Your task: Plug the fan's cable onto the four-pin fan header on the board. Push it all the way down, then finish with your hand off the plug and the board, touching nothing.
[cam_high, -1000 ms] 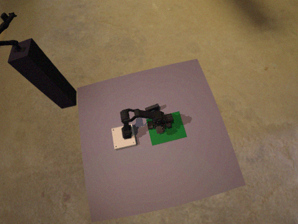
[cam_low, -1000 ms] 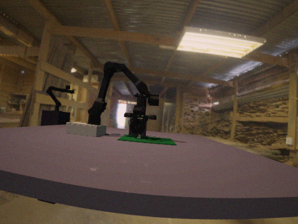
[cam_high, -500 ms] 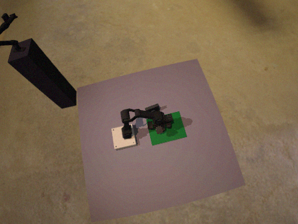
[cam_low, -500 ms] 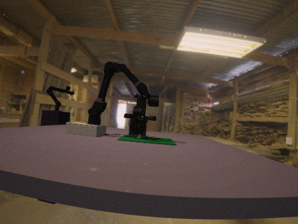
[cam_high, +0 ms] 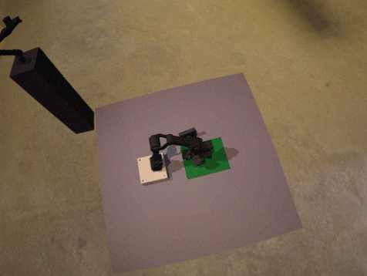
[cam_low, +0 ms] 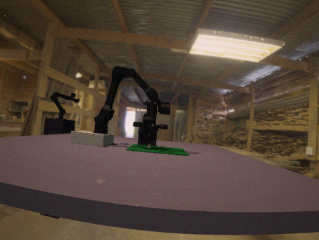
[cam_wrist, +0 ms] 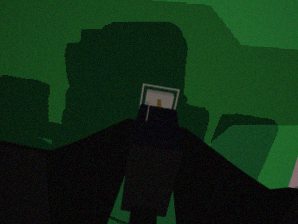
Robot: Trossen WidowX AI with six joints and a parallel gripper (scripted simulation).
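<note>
Right now the black fan plug is 1 cm to the left of my gripper tip and 1 cm above it. Also, from my gripper tip: four-pin fan header 1 cm to the left, 4 cm below; green board 5 cm ahead, 6 cm below; fan 3 cm behind, 16 cm to the left, 2 cm above.
</note>
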